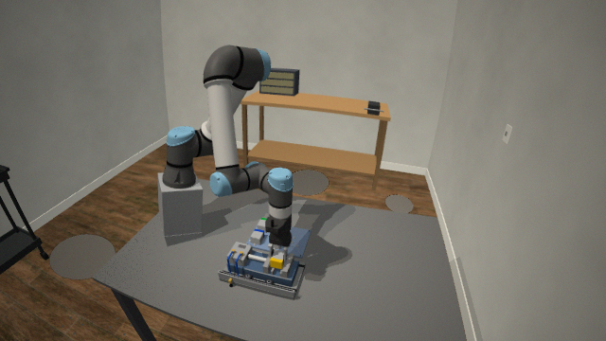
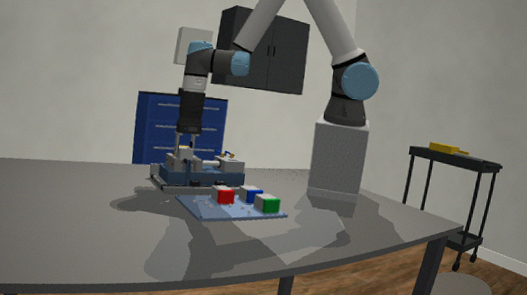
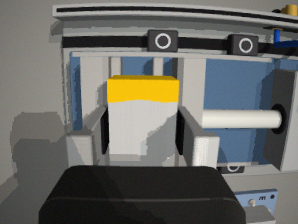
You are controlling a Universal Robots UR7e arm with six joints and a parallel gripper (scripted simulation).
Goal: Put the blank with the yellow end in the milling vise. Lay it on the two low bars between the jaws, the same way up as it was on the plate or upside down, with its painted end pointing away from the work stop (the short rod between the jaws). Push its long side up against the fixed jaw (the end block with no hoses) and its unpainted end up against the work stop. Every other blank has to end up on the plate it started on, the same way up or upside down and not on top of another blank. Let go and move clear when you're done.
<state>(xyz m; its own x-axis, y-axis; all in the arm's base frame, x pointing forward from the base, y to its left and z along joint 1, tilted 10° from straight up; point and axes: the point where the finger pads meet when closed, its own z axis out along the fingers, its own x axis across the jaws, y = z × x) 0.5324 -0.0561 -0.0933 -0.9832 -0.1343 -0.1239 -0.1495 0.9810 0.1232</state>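
Right now my hand is 20 mm above the yellow-ended blank. Round my hand: hosed block: 160 mm behind, 20 mm to the right, 50 mm below; red-ended blank: 90 mm behind, 170 mm to the left, 100 mm below; work stop: 50 mm to the left, 40 mm below.
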